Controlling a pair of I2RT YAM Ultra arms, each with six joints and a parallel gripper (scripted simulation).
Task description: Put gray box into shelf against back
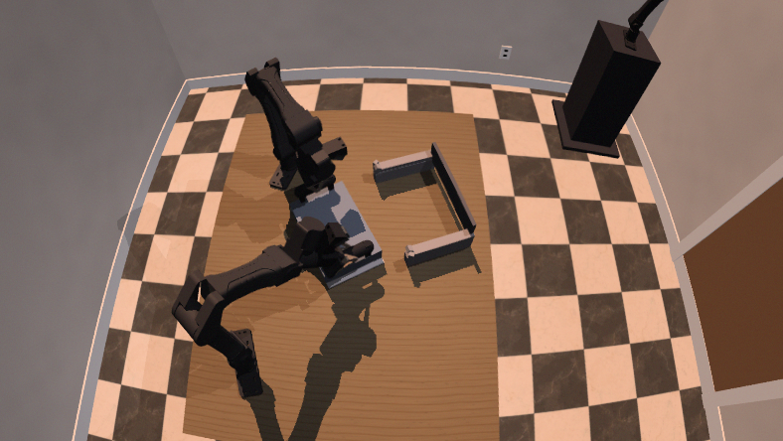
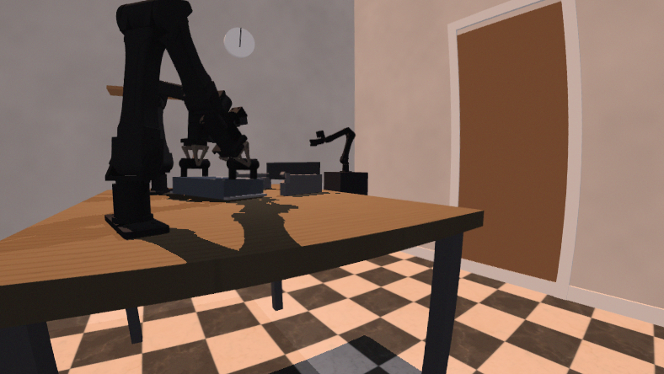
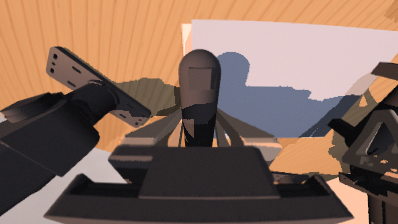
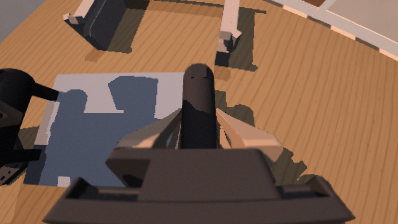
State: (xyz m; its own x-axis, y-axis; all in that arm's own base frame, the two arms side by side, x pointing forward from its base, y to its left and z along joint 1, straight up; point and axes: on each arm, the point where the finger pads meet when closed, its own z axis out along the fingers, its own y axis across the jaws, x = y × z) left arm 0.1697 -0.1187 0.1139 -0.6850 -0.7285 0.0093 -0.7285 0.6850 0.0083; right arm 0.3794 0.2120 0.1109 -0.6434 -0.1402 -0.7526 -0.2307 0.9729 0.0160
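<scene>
My right hand is 7 cm past the gray box, 10 cm to the right of it and 5 cm above it. From my right hand the other things lie so: shelf back wall (27 cm ahead, 26 cm to the left, 3 cm below).
My left gripper is now 10 cm to the left of the gray box, 7 cm short of it and 5 cm above it. The rest, counted from my left hand: shelf back wall: 41 cm ahead, 5 cm to the left, 3 cm below.
</scene>
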